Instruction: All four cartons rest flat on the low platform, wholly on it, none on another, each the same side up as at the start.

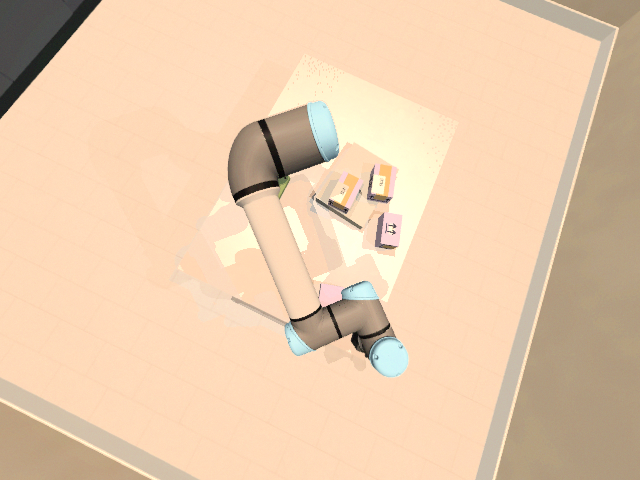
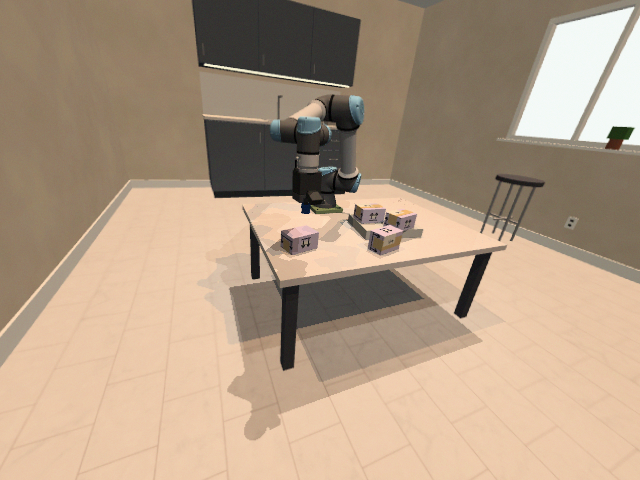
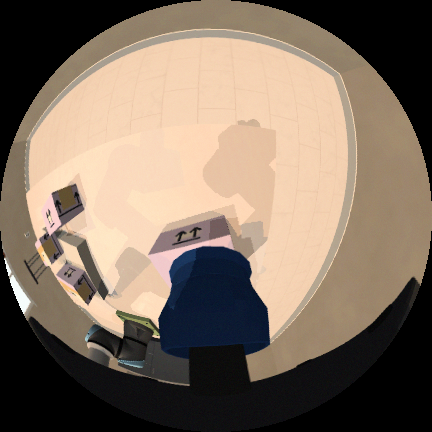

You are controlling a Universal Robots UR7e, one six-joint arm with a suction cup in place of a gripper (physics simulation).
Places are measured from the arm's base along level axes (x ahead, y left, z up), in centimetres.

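Pixels of known places: hand at its tool point: [image 2: 305, 212] [image 3: 210, 279]; arm's base at its link origin: [image 2: 324, 204] [image 3: 138, 327].
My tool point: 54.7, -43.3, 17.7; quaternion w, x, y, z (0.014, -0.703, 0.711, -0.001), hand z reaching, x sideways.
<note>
Ahead of a thing's pixels: the offset from my tool point to its top centre, as dx, dy, dz. Level surfaces: height alone.
The low platform @[-13.8, +56.3, -15.3] [image 1: 369, 210] [image 2: 357, 226] [image 3: 91, 265] carries one orange-and-pink carton @[-18.1, +48.3, -7.8] [image 1: 345, 192] [image 2: 369, 213] [image 3: 77, 283] near one side and another @[-4.6, +57.3, -7.8] [image 1: 382, 182] [image 2: 400, 220] [image 3: 49, 248] at its far right edge; I cannot tell if the latter is wholly on it. A third carton @[+4.5, +39.5, -11.0] [image 1: 390, 228] [image 2: 385, 240] [image 3: 63, 206] stands off the platform, close beside it. A fourth, pink-topped carton @[-10.6, +3.8, -12.6] [image 1: 329, 294] [image 2: 299, 241] [image 3: 192, 241] lies apart on the table, partly hidden by the arm and cup. My suction cup [image 2: 305, 209] [image 3: 210, 252] is off, holds nothing and hangs a little above that carton.
The table @[dz -20.1] [image 2: 444, 237] stands on dark legs. My arm [image 1: 281, 253] [image 2: 348, 149] reaches over it from the green base plate [image 1: 282, 187] [image 2: 328, 209] [image 3: 136, 320]. Dark cabinets [image 2: 235, 155] stand behind. A stool [image 2: 519, 180] stands at the right, beyond the table.
</note>
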